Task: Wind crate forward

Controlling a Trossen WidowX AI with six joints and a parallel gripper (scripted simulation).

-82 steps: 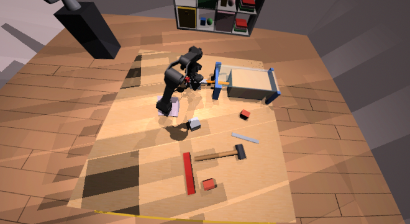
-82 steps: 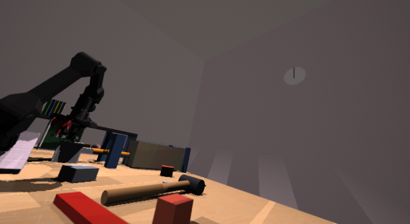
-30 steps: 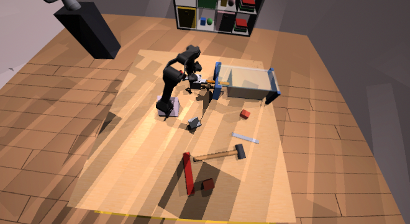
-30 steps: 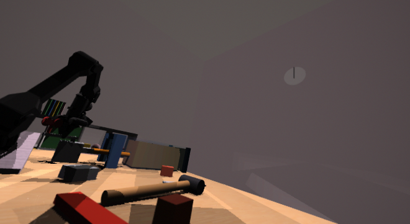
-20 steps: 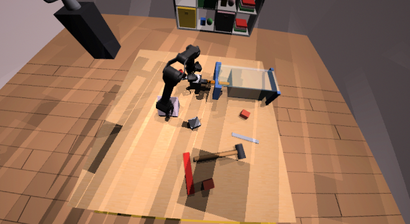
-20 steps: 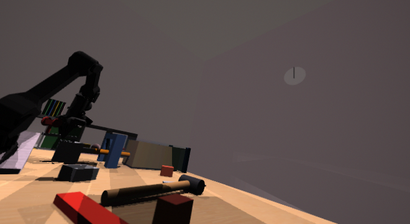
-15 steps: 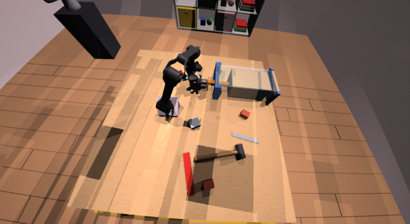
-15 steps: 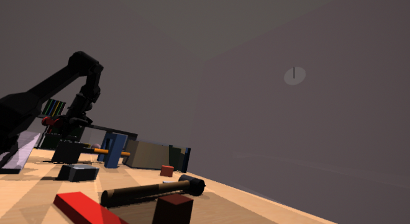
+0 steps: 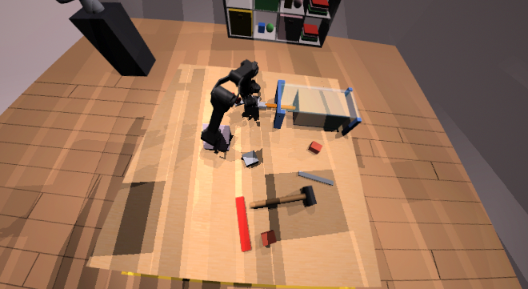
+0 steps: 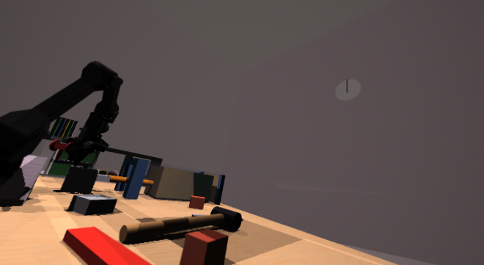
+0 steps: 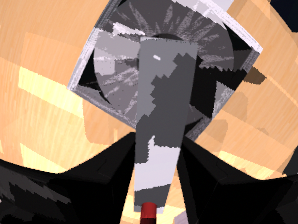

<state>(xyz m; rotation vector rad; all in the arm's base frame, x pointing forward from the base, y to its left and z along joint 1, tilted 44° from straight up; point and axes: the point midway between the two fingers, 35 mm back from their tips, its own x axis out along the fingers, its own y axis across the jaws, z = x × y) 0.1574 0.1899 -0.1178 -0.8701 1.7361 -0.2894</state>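
Right now the winch handle is 1 cm behind my gripper tip, 1 cm to the right of it and 2 cm above it. Also, from my gripper tip: red grip (5 cm behind, 2 cm to the right, 5 cm above); blue steel frame (20 cm ahead, 1 cm to the left, 1 cm above); winch (3 cm ahead, 1 cm to the left, 6 cm below).
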